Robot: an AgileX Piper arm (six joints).
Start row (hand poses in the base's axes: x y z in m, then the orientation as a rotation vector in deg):
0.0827, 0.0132, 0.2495, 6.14, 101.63, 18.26
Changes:
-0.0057, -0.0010, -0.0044, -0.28, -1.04, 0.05
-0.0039, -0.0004, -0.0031, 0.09, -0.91, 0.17
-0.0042, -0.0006, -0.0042, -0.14, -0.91, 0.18
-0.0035, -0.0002, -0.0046, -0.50, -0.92, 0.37
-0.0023, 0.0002, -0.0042, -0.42, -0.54, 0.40
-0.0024, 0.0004, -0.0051, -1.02, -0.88, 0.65
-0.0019, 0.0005, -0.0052, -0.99, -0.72, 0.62
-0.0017, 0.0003, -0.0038, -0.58, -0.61, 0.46
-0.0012, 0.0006, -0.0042, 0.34, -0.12, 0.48
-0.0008, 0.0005, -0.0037, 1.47, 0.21, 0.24
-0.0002, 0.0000, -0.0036, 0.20, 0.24, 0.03
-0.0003, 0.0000, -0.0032, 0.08, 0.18, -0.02
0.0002, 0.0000, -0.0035, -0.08, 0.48, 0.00
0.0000, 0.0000, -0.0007, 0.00, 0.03, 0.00
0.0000, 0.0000, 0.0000, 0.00, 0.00, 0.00
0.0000, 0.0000, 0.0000, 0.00, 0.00, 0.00
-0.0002, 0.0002, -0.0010, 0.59, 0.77, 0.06
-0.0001, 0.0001, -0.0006, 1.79, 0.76, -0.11
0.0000, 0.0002, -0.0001, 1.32, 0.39, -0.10
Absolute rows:
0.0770, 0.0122, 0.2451, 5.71, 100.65, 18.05
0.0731, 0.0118, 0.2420, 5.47, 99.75, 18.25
0.0689, 0.0112, 0.2378, 5.06, 98.89, 18.26
0.0654, 0.0110, 0.2332, 4.22, 98.08, 18.10
0.0631, 0.0112, 0.2290, 3.48, 97.64, 18.03
0.0607, 0.0116, 0.2239, 2.03, 96.96, 17.63
0.0588, 0.0121, 0.2187, 0.66, 96.43, 17.24
0.0571, 0.0124, 0.2149, -0.25, 95.93, 17.07
0.0559, 0.0130, 0.2107, -0.42, 95.78, 17.71
0.0551, 0.0135, 0.2070, 0.51, 95.76, 19.13
0.0549, 0.0135, 0.2034, 0.67, 95.97, 19.33
0.0546, 0.0135, 0.2002, 0.78, 96.13, 19.39
0.0548, 0.0135, 0.1967, 0.80, 96.62, 19.34
0.0548, 0.0135, 0.1960, 0.81, 96.65, 19.34
0.0548, 0.0135, 0.1960, 0.81, 96.65, 19.34
0.0548, 0.0135, 0.1960, 0.81, 96.65, 19.34
0.0546, 0.0137, 0.1950, 1.33, 97.32, 19.92
0.0545, 0.0138, 0.1944, 2.88, 97.75, 21.39
0.0545, 0.0140, 0.1943, 4.01, 97.89, 22.46

